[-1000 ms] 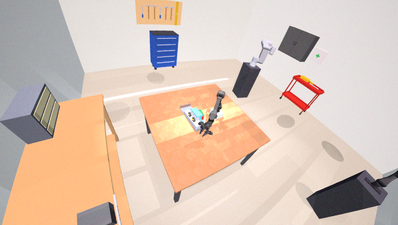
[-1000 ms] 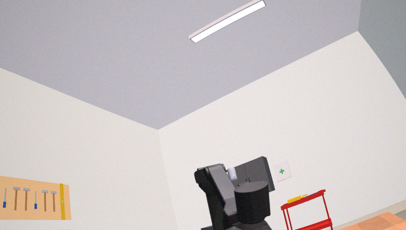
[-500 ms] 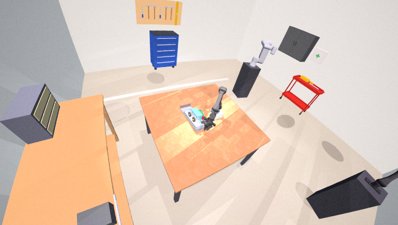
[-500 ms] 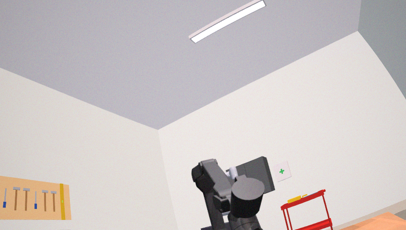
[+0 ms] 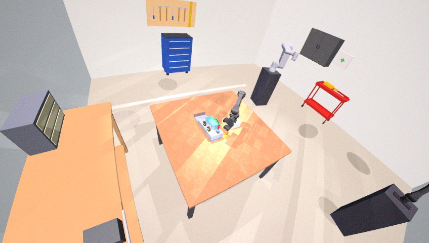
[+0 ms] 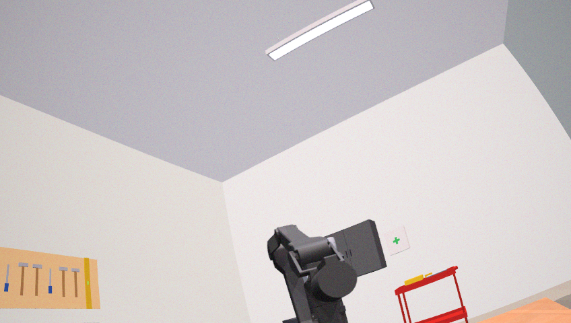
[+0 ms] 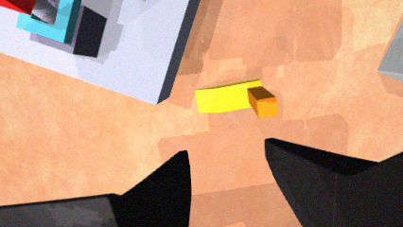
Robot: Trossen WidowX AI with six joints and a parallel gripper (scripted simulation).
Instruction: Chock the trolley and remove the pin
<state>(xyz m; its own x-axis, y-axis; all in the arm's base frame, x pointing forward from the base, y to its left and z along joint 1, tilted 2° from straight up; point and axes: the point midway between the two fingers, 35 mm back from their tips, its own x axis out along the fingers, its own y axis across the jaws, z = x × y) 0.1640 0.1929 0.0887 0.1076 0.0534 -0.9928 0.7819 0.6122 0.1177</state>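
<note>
Now: the yellow chock 100 mm below my gripper tip, 10 mm to the right of it and 10 mm behind it. Round my gripper tip: red-headed stop pin 110 mm ahead, 20 mm to the right, 10 mm above; trolley 150 mm ahead, 120 mm to the right, 10 mm below; grey ramp 150 mm ahead, 130 mm to the right, 70 mm below.
</note>
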